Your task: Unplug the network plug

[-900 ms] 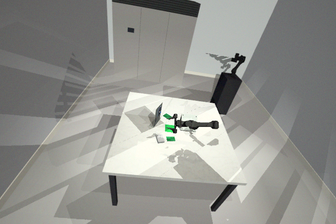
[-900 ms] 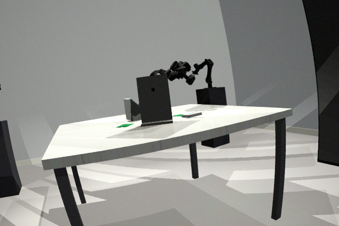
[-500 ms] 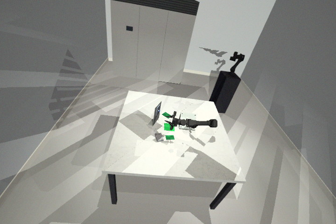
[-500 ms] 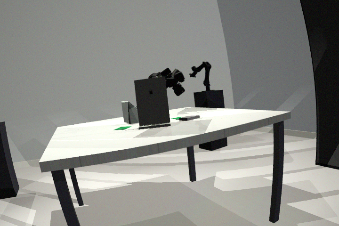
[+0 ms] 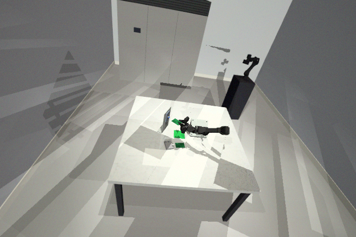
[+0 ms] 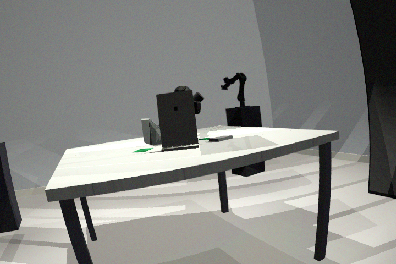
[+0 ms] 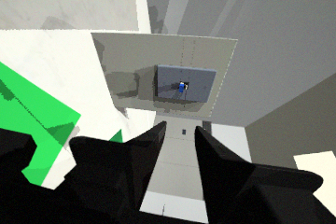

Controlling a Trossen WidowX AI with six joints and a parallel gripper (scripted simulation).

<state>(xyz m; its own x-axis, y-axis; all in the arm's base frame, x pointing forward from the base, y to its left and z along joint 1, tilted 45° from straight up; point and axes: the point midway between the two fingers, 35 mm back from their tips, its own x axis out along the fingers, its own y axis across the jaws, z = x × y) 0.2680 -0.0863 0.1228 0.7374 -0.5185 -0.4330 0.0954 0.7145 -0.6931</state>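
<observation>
My gripper tip is now 110 mm short of the blue network plug and 60 mm to the left of it. Also, from my gripper tip: flat grey device: 90 mm ahead, 180 mm to the left, 180 mm below; then upright socket panel: 120 mm ahead, 70 mm to the right, 60 mm below; then bright green square: 40 mm behind, 10 mm to the left, 180 mm below.
</observation>
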